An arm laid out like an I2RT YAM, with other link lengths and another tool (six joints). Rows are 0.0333 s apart.
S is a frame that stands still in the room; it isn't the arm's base.
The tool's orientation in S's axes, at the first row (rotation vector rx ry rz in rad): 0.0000, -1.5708, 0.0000
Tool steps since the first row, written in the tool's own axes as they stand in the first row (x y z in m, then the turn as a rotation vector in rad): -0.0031, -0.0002, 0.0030, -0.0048, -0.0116, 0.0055; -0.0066, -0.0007, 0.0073, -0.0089, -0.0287, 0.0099; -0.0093, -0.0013, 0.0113, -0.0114, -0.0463, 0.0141; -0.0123, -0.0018, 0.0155, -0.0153, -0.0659, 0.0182; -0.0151, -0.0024, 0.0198, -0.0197, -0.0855, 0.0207; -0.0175, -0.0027, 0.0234, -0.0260, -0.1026, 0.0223; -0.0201, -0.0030, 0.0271, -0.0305, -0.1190, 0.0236; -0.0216, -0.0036, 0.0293, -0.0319, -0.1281, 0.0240; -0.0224, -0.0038, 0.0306, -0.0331, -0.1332, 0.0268; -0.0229, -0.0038, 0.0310, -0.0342, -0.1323, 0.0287; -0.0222, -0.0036, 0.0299, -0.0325, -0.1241, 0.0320; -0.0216, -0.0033, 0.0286, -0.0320, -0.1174, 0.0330
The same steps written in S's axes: -0.0030, -0.0002, -0.0031, -0.0055, -0.0116, -0.0048; -0.0073, -0.0007, -0.0066, -0.0099, -0.0287, -0.0089; -0.0113, -0.0013, -0.0093, -0.0141, -0.0463, -0.0114; -0.0155, -0.0018, -0.0123, -0.0182, -0.0659, -0.0153; -0.0198, -0.0024, -0.0151, -0.0207, -0.0855, -0.0197; -0.0234, -0.0027, -0.0175, -0.0223, -0.1026, -0.0260; -0.0271, -0.0030, -0.0201, -0.0236, -0.1190, -0.0305; -0.0293, -0.0036, -0.0216, -0.0240, -0.1281, -0.0319; -0.0306, -0.0038, -0.0224, -0.0268, -0.1332, -0.0331; -0.0310, -0.0038, -0.0229, -0.0287, -0.1323, -0.0342; -0.0299, -0.0036, -0.0222, -0.0320, -0.1241, -0.0325; -0.0286, -0.0033, -0.0216, -0.0330, -0.1174, -0.0320
